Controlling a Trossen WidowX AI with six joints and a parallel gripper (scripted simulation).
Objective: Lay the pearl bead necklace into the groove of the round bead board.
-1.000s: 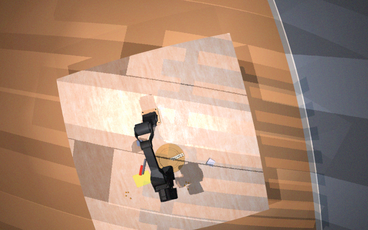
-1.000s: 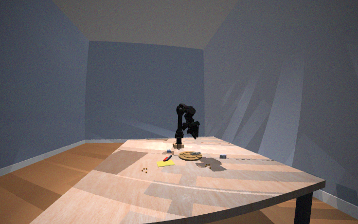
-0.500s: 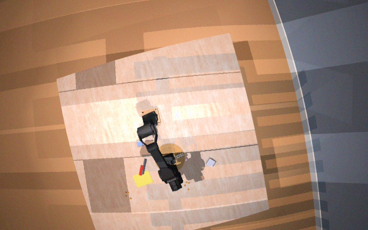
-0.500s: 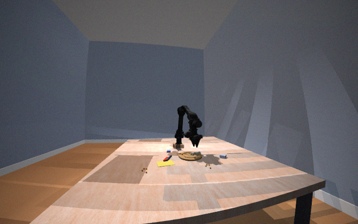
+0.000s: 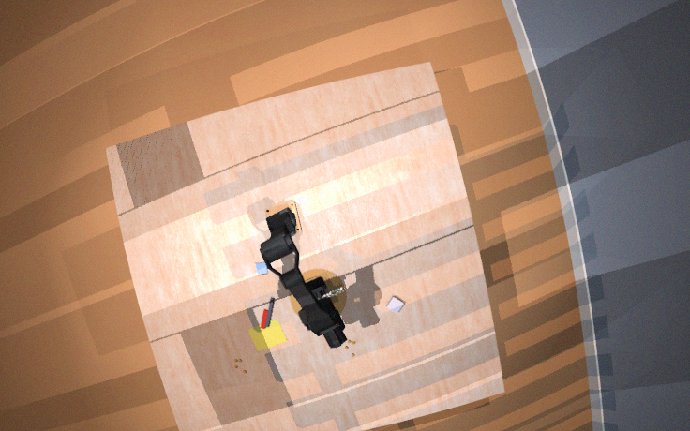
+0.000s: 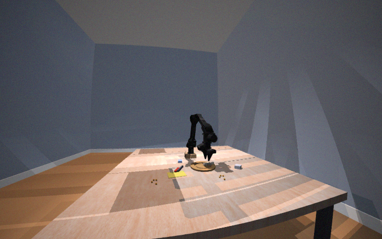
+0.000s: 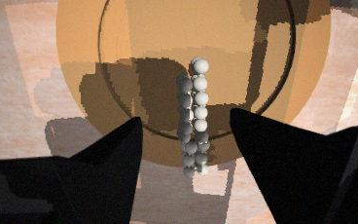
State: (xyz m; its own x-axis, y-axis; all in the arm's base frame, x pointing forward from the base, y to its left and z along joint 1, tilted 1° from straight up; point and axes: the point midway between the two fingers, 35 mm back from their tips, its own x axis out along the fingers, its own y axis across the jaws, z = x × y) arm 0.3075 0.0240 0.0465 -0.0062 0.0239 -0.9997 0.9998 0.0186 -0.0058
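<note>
Right now my gripper tip is 2 cm past the round bead board, 3 cm to the left of it and 5 cm above it. The rest, counted from my gripper tip: grey block 12 cm ahead, 21 cm to the left, 4 cm below; then blue block 19 cm behind, 17 cm to the right, 5 cm below; then red marker 2 cm behind, 23 cm to the right, 5 cm below.
</note>
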